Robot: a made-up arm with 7 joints. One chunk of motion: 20 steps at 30 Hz.
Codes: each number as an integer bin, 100 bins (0 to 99) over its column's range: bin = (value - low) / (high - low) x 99, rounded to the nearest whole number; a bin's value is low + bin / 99 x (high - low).
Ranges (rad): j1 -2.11..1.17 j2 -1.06..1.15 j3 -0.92..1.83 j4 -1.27..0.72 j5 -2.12..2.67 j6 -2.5..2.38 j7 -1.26..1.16
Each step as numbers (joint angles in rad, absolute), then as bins.
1 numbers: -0.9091 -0.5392 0.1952 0.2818 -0.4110 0.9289 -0.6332
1 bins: 36 23 40 77 35 70 26
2 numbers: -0.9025 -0.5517 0.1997 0.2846 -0.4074 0.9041 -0.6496
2 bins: 36 23 40 77 35 69 25
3 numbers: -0.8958 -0.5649 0.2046 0.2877 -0.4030 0.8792 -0.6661
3 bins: 37 22 40 77 35 69 24
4 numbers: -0.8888 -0.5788 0.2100 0.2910 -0.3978 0.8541 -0.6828
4 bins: 37 22 41 78 36 68 24
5 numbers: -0.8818 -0.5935 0.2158 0.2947 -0.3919 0.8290 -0.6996
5 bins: 37 21 41 78 36 68 23
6 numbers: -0.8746 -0.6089 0.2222 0.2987 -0.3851 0.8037 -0.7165
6 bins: 37 20 41 78 36 67 22
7 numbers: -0.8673 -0.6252 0.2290 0.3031 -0.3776 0.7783 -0.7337
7 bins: 38 19 41 78 36 67 22
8 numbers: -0.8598 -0.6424 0.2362 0.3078 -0.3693 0.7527 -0.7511
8 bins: 38 19 42 78 36 66 21
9 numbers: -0.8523 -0.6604 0.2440 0.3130 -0.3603 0.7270 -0.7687
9 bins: 38 18 42 79 36 65 20
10 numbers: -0.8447 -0.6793 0.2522 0.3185 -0.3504 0.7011 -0.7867
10 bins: 38 17 42 79 37 65 19
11 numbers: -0.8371 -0.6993 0.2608 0.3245 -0.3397 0.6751 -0.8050
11 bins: 38 16 43 79 37 64 19
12 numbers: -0.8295 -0.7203 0.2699 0.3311 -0.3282 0.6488 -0.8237
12 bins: 39 15 43 80 37 64 18
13 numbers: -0.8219 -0.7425 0.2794 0.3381 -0.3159 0.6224 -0.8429
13 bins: 39 14 43 80 37 63 17
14 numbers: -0.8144 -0.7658 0.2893 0.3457 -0.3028 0.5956 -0.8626
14 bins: 39 13 44 80 38 63 16
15 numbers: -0.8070 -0.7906 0.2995 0.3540 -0.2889 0.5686 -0.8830
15 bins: 39 12 44 81 38 62 15
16 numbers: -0.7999 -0.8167 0.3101 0.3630 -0.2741 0.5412 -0.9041
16 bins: 40 11 44 81 38 62 15
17 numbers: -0.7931 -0.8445 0.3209 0.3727 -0.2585 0.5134 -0.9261
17 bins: 40 10 45 82 38 61 14
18 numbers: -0.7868 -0.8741 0.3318 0.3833 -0.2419 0.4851 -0.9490
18 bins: 40 8 45 82 39 61 13
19 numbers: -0.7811 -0.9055 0.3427 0.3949 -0.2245 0.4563 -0.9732
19 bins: 40 7 45 83 39 60 12
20 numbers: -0.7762 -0.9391 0.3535 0.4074 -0.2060 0.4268 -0.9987
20 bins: 40 5 46 83 40 59 11
